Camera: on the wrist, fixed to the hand. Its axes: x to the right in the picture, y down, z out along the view.
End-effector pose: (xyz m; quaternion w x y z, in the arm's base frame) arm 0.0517 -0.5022 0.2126 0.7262 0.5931 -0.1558 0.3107
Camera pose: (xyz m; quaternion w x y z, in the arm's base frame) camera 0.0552 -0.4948 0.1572 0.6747 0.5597 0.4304 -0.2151
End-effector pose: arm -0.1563 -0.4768 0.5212 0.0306 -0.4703 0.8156 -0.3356
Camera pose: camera -0.1153 -0.4585 0.5546 0.2613 0.8591 -0.1959 0.3941
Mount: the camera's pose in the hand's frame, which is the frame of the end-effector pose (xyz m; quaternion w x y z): -0.0283 -0.0438 -0.0203 0.6881 0.1065 0.1162 -0.7083
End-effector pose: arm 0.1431 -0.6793 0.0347 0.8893 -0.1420 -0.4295 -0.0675
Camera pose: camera 0.1300 -0.7273 0.0091 0.6291 0.3090 -0.3000 -0.6471
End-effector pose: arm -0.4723 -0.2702 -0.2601 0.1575 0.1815 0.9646 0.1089
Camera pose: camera -0.4681 -0.3241 -0.2455 0.0541 -0.5542 0.8222 -0.1183
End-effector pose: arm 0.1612 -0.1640 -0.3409 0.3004 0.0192 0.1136 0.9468
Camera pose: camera 0.2070 -0.1496 -0.3697 0.8621 -0.1453 0.2275 0.4289
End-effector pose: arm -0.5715 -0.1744 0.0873 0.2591 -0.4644 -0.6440 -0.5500
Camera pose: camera -0.6015 -0.2009 0.0482 0.0870 -0.2281 0.8005 0.5473
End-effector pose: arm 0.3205 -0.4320 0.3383 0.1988 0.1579 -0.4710 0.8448
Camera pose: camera 0.3648 -0.3990 0.3473 0.7731 0.3653 -0.0992 0.5090
